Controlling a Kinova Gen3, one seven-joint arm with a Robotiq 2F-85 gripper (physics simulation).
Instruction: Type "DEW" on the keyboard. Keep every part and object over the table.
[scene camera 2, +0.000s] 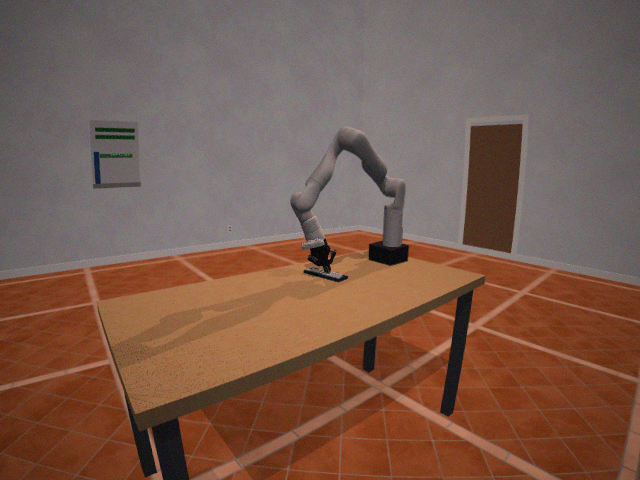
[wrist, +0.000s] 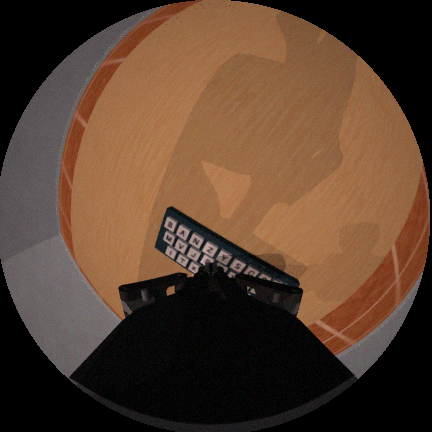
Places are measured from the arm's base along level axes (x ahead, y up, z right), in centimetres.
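Where they show: gripper, fingertip midpoint: (scene camera 2: 328, 272) (wrist: 210, 269); arm's base at its link origin: (scene camera 2: 391, 244).
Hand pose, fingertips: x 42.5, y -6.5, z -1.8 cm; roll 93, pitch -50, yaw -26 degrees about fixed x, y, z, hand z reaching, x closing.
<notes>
Each offset is from my fingertips to the top centre of the thing. Level surfaces: height alone.
A dark blue keyboard @[dx +0.9, dy +0.0, dz +1.2 cm] (scene camera 2: 337, 276) (wrist: 196, 241) with white letter keys lies at an angle on the wooden table @[dy -1.7 cm] (scene camera 2: 248, 330) (wrist: 135, 125). In the wrist view, B, A, N, Z, Y and S read clearly along its top row, and the C key @[dx +3.2, dy +0.0, dz +3.5 cm] (wrist: 251, 273) is partly legible. M, V and J show in the middle row, and I, T and K in the bottom row. My gripper (scene camera 2: 327, 271) (wrist: 210, 269) is shut and empty. Its fingertips are low over the middle of the keyboard; contact cannot be told. The fingers hide the W and E keys mostly or fully, and D is hard to make out.
The arm's black base (scene camera 2: 387, 253) stands at the table's far right end. The arm arches over the table, and its shadow falls across the table top and the keyboard. The table's far edge lies behind the keyboard in the scene view.
</notes>
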